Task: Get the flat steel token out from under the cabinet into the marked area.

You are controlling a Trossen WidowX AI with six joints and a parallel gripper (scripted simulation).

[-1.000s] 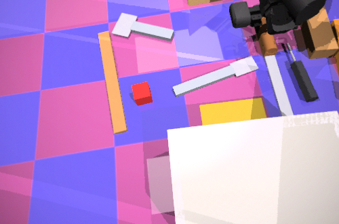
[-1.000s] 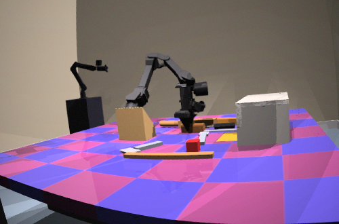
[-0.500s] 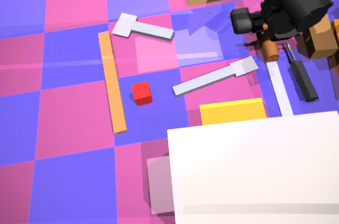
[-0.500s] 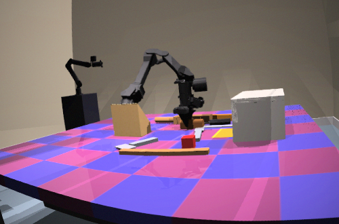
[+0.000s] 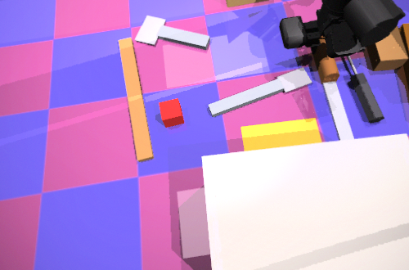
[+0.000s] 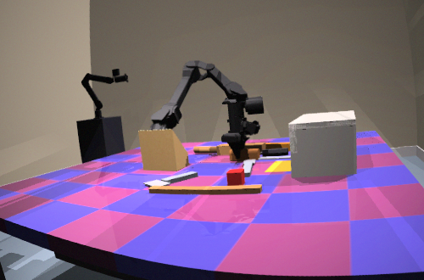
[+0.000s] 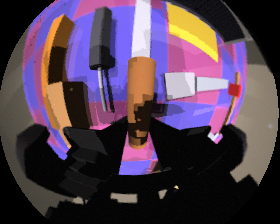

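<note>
The black screwdriver is 90 mm ahead of my gripper tip and 40 mm to the left of it. The rest, counted from my gripper tip: wooden block (100 mm behind, 140 mm to the left, 10 mm above); grey paddle-ended bar (60 mm ahead, 130 mm to the right); red cube (60 mm ahead, 340 mm to the right, 10 mm above).
</note>
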